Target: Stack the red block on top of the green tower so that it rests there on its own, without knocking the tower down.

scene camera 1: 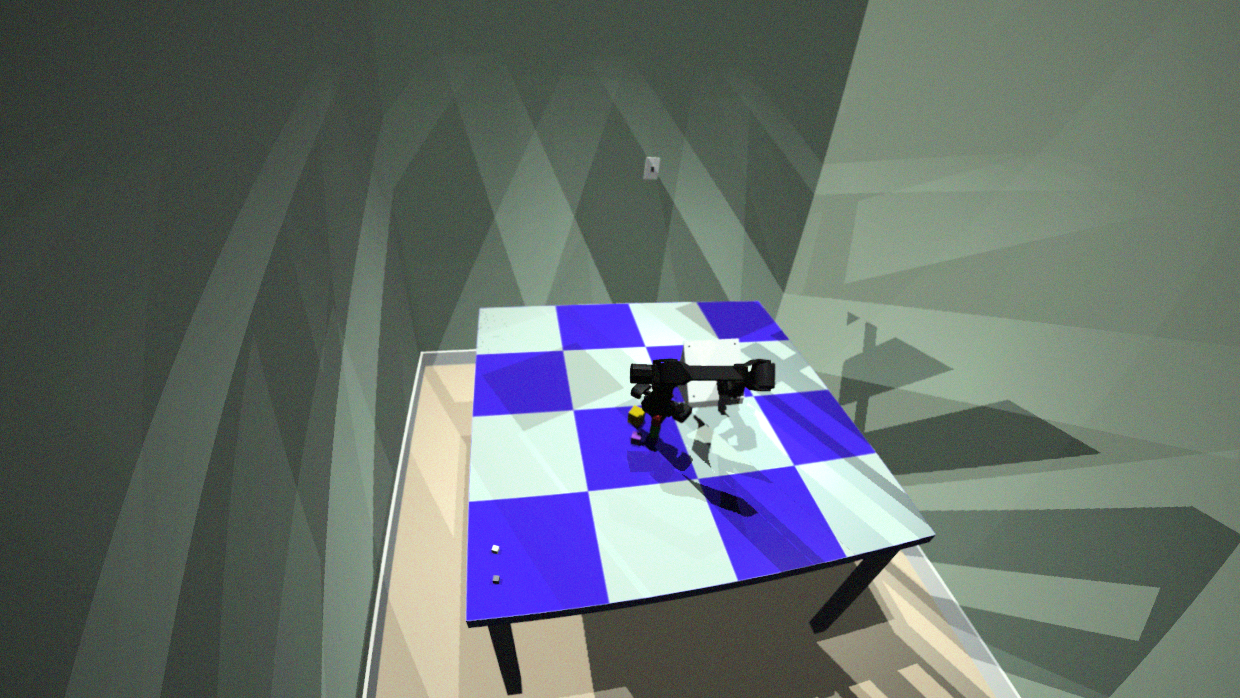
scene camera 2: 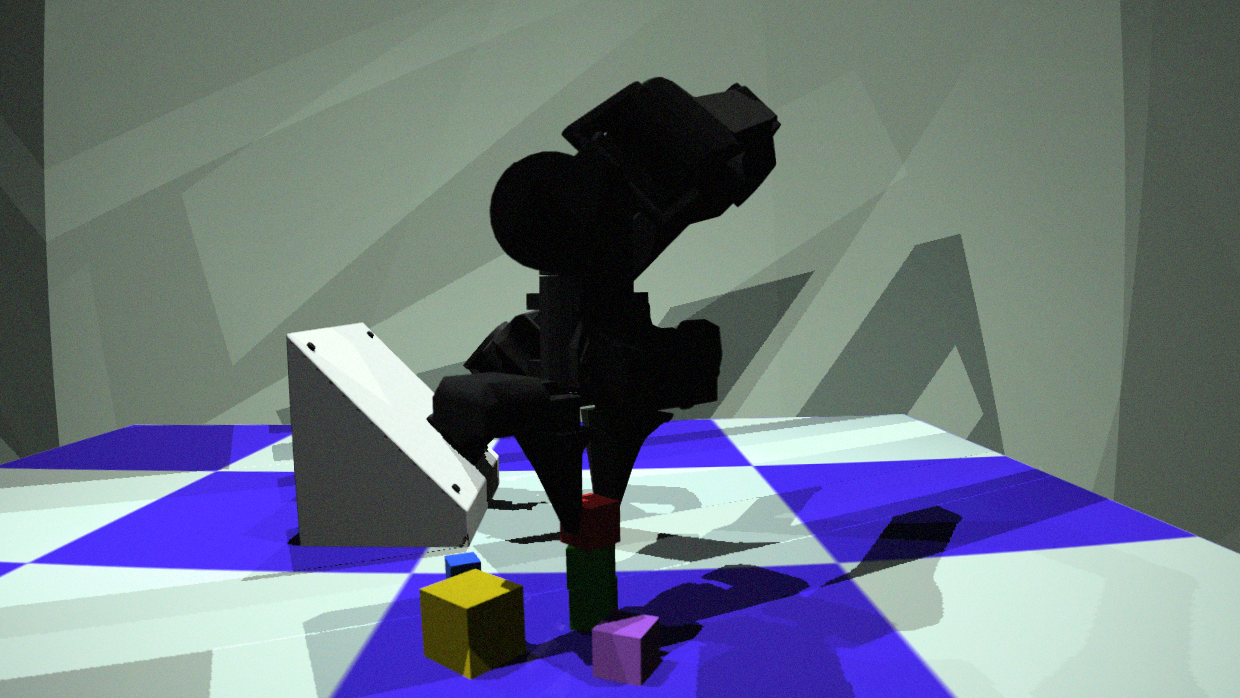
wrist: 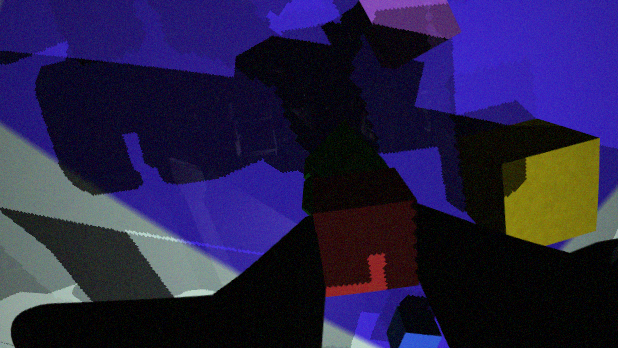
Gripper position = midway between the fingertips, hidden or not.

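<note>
A red block is held by my gripper (scene camera 2: pixel 589 527), (scene camera 1: pixel 657 420), (wrist: pixel 361 223).
</note>
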